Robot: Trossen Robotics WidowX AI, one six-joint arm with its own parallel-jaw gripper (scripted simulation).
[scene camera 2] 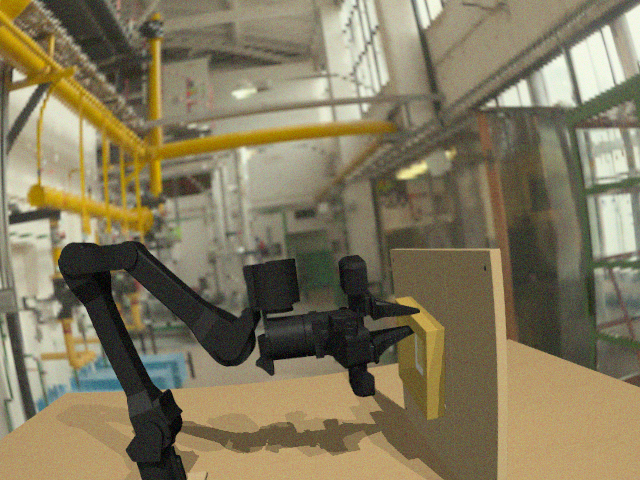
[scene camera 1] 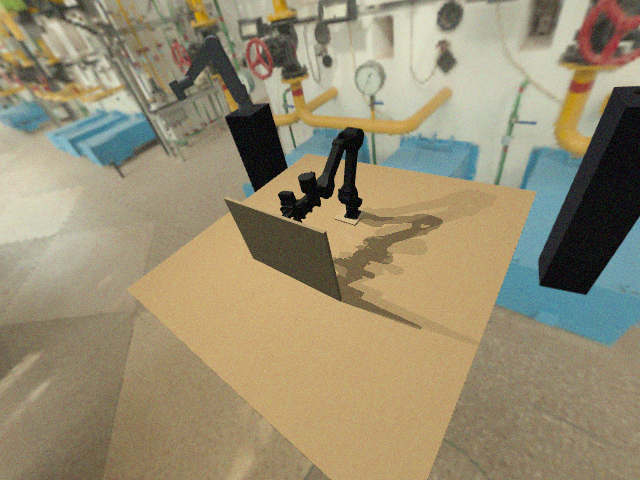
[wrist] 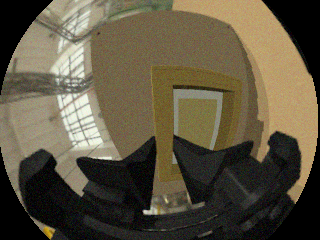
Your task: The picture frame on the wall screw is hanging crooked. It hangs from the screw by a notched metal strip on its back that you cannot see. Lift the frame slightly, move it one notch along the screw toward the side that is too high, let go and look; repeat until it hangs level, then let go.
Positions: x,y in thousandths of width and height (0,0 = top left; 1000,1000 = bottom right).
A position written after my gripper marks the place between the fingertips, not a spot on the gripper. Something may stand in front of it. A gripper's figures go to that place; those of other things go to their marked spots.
Scene:
My gripper (scene camera 2: 655,664): 0.73 m from the lens. A yellow picture frame (scene camera 2: 659,743) is 0.78 m from the lens.

